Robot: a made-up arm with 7 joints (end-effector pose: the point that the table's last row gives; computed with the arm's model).
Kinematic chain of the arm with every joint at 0, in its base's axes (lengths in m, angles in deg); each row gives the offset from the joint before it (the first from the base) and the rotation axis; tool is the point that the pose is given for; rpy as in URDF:
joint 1: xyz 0 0 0.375 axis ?
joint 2: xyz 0 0 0 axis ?
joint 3: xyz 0 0 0.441 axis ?
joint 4: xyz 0.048 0 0 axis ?
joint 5: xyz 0.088 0 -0.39 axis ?
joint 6: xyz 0 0 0 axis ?
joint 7: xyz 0.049 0 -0.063 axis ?
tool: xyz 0 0 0 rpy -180 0 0
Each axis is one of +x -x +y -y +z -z.
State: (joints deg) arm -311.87 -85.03 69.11 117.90 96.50 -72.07 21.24
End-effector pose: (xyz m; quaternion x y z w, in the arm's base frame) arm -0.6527 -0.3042 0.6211 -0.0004 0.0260 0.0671 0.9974
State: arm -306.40 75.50 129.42 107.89 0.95 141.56 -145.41
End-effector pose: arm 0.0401 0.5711 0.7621 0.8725 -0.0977 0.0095 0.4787
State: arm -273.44 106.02 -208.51 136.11 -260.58 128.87 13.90
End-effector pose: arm 0.0023 0.8314 0.3994 0.6933 0.1245 0.5762 0.4145
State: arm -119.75 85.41 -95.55 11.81 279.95 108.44 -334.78
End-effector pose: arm -0.1927 0.0630 0.4724 0.1795 -0.0639 0.7186 0.6688
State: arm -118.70 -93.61 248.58 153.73 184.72 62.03 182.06
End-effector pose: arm 0.3168 0.8573 0.2625 -0.6145 0.2751 -0.4690 0.5716
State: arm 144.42 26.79 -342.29 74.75 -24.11 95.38 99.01
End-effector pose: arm -0.5307 0.2351 0.4832 0.7375 0.5419 0.3473 0.2048
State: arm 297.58 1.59 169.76 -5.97 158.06 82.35 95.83
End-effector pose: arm -0.0621 0.1284 0.3609 0.2126 -0.7453 -0.5786 0.2540
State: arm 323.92 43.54 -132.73 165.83 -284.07 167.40 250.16
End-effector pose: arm 0.3904 -0.3894 0.9440 -0.9632 -0.1317 0.1711 0.1603
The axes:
joint 1: +z
joint 2: +y
joint 3: +z
joint 4: -y
joint 5: -z
joint 6: +y
joint 7: -z

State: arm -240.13 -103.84 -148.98 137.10 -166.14 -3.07 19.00
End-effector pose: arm 0.5079 -0.5242 -0.0815 0.7615 0.5466 0.1736 0.3020
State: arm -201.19 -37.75 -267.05 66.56 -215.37 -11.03 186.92
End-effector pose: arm -0.0063 -0.5023 0.6193 0.7115 -0.4290 -0.1381 0.5391
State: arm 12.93 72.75 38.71 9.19 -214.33 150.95 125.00
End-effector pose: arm 0.1098 0.2201 0.2447 -0.5987 -0.1336 -0.7267 0.3092
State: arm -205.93 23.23 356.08 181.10 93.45 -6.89 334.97
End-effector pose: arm -0.2507 0.1807 1.2084 -0.1767 -0.0932 0.3128 0.9286
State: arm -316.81 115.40 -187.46 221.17 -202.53 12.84 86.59
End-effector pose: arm 0.4195 0.3582 -0.2168 -0.9778 0.1547 -0.1390 0.0244
